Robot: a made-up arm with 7 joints. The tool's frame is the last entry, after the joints.
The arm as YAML. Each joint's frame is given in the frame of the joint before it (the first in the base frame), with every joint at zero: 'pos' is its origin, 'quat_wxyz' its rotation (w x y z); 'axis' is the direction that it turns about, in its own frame. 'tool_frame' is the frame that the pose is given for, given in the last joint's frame.
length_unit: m
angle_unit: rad
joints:
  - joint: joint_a
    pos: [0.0, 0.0, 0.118]
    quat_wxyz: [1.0, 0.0, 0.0, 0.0]
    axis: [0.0, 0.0, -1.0]
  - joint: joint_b
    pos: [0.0, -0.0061, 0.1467]
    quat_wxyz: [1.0, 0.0, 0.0, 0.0]
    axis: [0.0, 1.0, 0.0]
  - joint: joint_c
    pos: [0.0, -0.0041, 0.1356]
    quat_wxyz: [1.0, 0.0, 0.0, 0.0]
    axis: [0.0, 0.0, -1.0]
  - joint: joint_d
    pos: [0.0, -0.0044, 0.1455]
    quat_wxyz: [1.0, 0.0, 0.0, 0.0]
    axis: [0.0, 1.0, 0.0]
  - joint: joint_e
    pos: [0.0, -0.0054, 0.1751]
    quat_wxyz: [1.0, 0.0, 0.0, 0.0]
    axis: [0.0, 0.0, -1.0]
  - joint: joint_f
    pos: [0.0, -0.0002, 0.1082]
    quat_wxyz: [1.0, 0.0, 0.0, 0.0]
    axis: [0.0, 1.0, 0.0]
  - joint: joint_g
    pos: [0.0, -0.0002, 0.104]
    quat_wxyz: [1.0, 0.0, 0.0, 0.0]
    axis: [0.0, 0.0, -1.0]
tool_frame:
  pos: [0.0, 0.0, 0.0]
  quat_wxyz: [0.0, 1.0, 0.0, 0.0]
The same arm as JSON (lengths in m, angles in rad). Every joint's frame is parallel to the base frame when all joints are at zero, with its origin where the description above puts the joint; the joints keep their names.
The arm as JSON. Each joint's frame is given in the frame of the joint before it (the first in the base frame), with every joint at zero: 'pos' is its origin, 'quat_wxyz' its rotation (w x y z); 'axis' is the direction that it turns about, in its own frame. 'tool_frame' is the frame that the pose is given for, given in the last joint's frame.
{
  "length_unit": "m",
  "angle_unit": "rad",
  "joints": [
    {
      "joint": "joint_a",
      "pos": [
        0.0,
        0.0,
        0.118
      ],
      "quat_wxyz": [
        1.0,
        0.0,
        0.0,
        0.0
      ],
      "axis": "-z"
    },
    {
      "joint": "joint_b",
      "pos": [
        0.0,
        -0.0061,
        0.1467
      ],
      "quat_wxyz": [
        1.0,
        0.0,
        0.0,
        0.0
      ],
      "axis": "+y"
    },
    {
      "joint": "joint_c",
      "pos": [
        0.0,
        -0.0041,
        0.1356
      ],
      "quat_wxyz": [
        1.0,
        0.0,
        0.0,
        0.0
      ],
      "axis": "-z"
    },
    {
      "joint": "joint_d",
      "pos": [
        0.0,
        -0.0044,
        0.1455
      ],
      "quat_wxyz": [
        1.0,
        0.0,
        0.0,
        0.0
      ],
      "axis": "+y"
    },
    {
      "joint": "joint_e",
      "pos": [
        0.0,
        -0.0054,
        0.1751
      ],
      "quat_wxyz": [
        1.0,
        0.0,
        0.0,
        0.0
      ],
      "axis": "-z"
    },
    {
      "joint": "joint_f",
      "pos": [
        0.0,
        -0.0002,
        0.1082
      ],
      "quat_wxyz": [
        1.0,
        0.0,
        0.0,
        0.0
      ],
      "axis": "+y"
    },
    {
      "joint": "joint_g",
      "pos": [
        0.0,
        -0.0002,
        0.104
      ],
      "quat_wxyz": [
        1.0,
        0.0,
        0.0,
        0.0
      ],
      "axis": "-z"
    }
  ],
  "tool_frame": {
    "pos": [
      0.0,
      0.0,
      0.0
    ],
    "quat_wxyz": [
      0.0,
      1.0,
      0.0,
      0.0
    ]
  }
}

